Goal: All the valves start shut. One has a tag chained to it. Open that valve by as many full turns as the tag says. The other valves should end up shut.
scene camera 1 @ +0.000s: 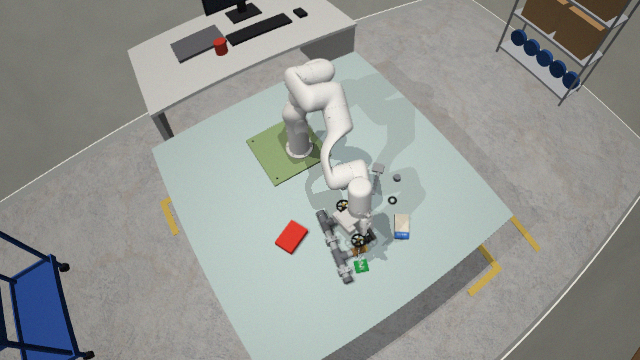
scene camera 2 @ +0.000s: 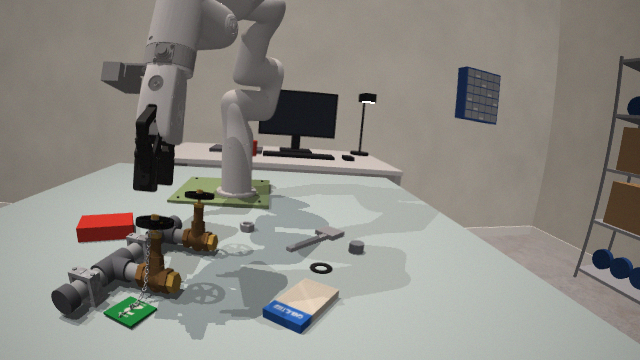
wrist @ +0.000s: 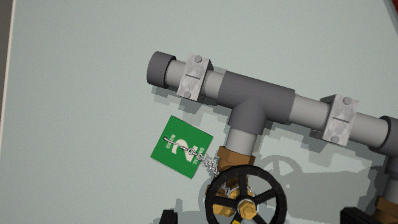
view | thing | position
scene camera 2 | gripper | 154,187
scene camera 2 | red block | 102,227
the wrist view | green tag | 176,130
